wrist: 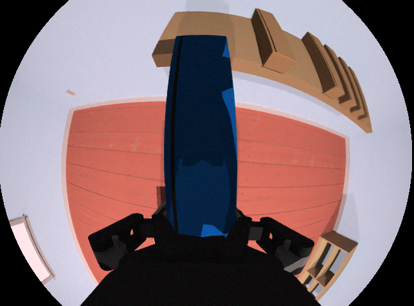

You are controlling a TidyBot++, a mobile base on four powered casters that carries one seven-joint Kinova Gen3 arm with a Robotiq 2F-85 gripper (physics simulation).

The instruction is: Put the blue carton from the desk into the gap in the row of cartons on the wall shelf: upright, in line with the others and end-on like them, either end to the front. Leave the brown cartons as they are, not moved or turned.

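Observation:
My gripper [201, 212] is shut on the blue carton [201, 110] at the bottom middle of the wrist view. The long carton reaches up the view, most of it in shadow, with a dark stripe along its left side. Its far end overlaps the left part of the wall shelf [242, 26]; whether they touch cannot be told. A brown carton [274, 42] stands on the shelf right of the blue carton. Further right, past a wider gap, stand a second brown carton [323, 67] and several more close together. The carton's near end is hidden by the gripper.
The pale wall surrounds the shelf, whose right end [369, 126] slants down the view. The red plank floor [117, 155] shows on both sides of the blue carton. A wooden bookcase [341, 241] stands at the lower right. A framed pale panel [31, 250] is at the lower left.

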